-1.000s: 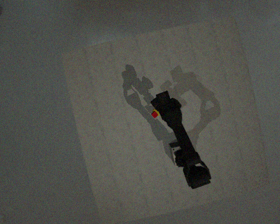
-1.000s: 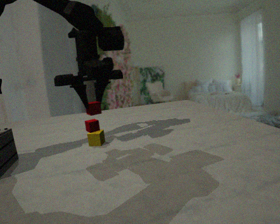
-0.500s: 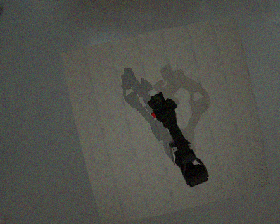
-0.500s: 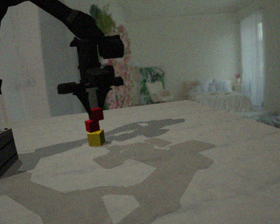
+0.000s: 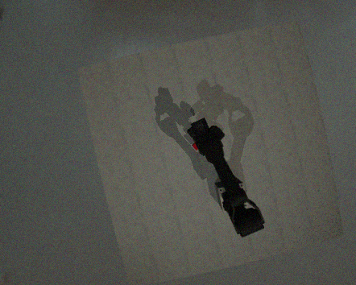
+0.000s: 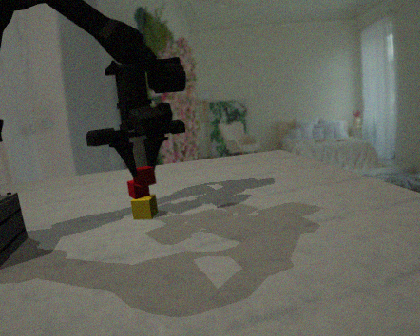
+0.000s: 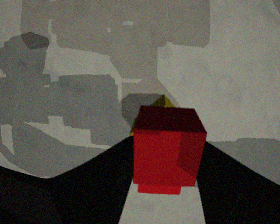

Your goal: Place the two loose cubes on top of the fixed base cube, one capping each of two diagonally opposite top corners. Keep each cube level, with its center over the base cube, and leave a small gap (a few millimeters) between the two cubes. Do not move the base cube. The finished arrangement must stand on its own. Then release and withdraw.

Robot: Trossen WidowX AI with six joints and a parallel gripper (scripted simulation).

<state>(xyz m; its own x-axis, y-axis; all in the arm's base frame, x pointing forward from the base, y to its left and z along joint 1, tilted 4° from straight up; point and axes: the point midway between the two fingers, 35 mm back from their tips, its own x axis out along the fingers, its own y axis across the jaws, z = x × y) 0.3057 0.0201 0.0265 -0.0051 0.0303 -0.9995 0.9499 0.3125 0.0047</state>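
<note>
Right now the yellow cube is 1 cm behind my gripper tip, 2 cm to the left of it and 7 cm below it. The rest, counted from my gripper tip: red cube: right at my gripper tip.
</note>
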